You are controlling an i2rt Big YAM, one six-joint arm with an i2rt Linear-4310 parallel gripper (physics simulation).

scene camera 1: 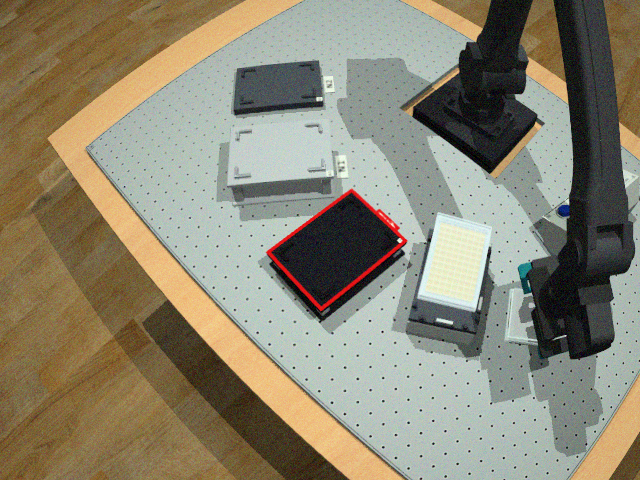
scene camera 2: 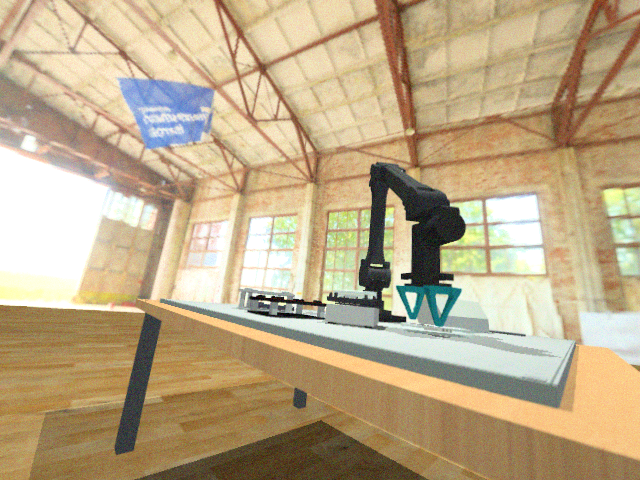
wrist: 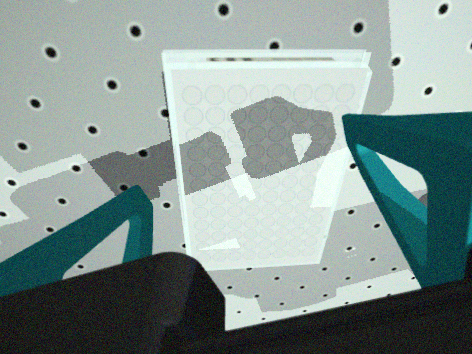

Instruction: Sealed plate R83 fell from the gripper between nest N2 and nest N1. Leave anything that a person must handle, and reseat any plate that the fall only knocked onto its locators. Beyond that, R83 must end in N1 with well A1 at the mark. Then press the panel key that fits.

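Places are measured from the arm's base along level axes (x back, y right, z up), in metres.
Pixels of known places: gripper, fingertip midpoint: [scene camera 1: 534, 322] [scene camera 2: 424, 322] [wrist: 238, 164]; arm's base, link origin: [scene camera 1: 479, 114].
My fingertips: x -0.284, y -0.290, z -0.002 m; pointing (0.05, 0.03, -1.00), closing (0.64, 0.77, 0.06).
Observation:
Ahead of a thing's pixels: the offset from my fingertips to its top centre.
A clear sealed plate {dx +0.021, dy -0.011, dz -0.005 m} [scene camera 1: 516, 310] [wrist: 260, 215] lies on the perforated table top; dark marks on its far edge are not legible. My gripper [scene camera 1: 534, 314] [scene camera 2: 426, 320] [wrist: 238, 164] is open above it, one teal finger towards each long side, nothing between them. Nest N1 {dx -0.037, dy +0.480, dz +0.046 m} [scene camera 1: 279, 152] is light grey, raised and bare, with a small white mark at its lower right corner. Nest N2 {dx +0.103, dy +0.627, dz +0.003 m} [scene camera 1: 278, 85] is dark, low and bare. A plate with yellowish wells {dx -0.025, dy +0.153, dz +0.062 m} [scene camera 1: 454, 260] sits on a dark stand [scene camera 1: 439, 316]; whether it is fully seated I cannot tell. The key panel's blue key {dx +0.174, dy +0.054, dz +0.055 m} [scene camera 1: 563, 210] shows beside the arm.
A black nest with a red rim {dx -0.101, dy +0.306, dz +0.026 m} [scene camera 1: 336, 250] stands between N1 and the yellowish plate; its side label is unreadable. The arm's base [scene camera 1: 475, 121] is at the back. The arm hides much of the panel and part of the clear plate in scene camera 1.

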